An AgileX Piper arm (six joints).
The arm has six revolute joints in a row. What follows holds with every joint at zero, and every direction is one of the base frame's.
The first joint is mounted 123 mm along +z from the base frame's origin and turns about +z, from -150 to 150 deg.
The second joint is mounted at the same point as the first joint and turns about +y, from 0 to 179.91 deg.
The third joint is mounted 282.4 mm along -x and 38.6 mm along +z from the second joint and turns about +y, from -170 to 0 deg.
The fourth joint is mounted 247.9 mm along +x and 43.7 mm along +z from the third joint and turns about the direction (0.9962, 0, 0.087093), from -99.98 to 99.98 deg.
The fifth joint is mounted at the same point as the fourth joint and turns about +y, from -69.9 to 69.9 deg.
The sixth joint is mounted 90.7 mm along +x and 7.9 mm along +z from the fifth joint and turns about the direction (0.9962, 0, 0.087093), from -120 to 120 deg.
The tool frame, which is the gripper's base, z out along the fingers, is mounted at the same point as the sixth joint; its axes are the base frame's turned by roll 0, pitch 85.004 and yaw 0 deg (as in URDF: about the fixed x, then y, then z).
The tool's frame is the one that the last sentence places.
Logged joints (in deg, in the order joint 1, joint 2, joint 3, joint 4, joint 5, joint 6), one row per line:
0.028, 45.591, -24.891, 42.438, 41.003, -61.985
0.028, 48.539, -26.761, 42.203, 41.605, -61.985
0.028, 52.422, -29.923, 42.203, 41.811, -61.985
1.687, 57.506, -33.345, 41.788, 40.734, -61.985
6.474, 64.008, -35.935, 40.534, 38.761, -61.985
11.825, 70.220, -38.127, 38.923, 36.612, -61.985
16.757, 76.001, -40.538, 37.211, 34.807, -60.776
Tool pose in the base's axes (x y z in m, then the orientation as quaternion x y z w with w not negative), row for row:
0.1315, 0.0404, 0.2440, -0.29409, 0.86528, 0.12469, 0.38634
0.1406, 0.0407, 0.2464, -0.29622, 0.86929, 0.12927, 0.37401
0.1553, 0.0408, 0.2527, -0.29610, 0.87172, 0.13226, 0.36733
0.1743, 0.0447, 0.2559, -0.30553, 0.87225, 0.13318, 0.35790
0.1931, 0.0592, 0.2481, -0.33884, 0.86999, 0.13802, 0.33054
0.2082, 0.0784, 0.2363, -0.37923, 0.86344, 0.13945, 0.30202
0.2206, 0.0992, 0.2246, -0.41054, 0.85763, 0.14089, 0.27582
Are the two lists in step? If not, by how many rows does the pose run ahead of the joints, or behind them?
They are in step.
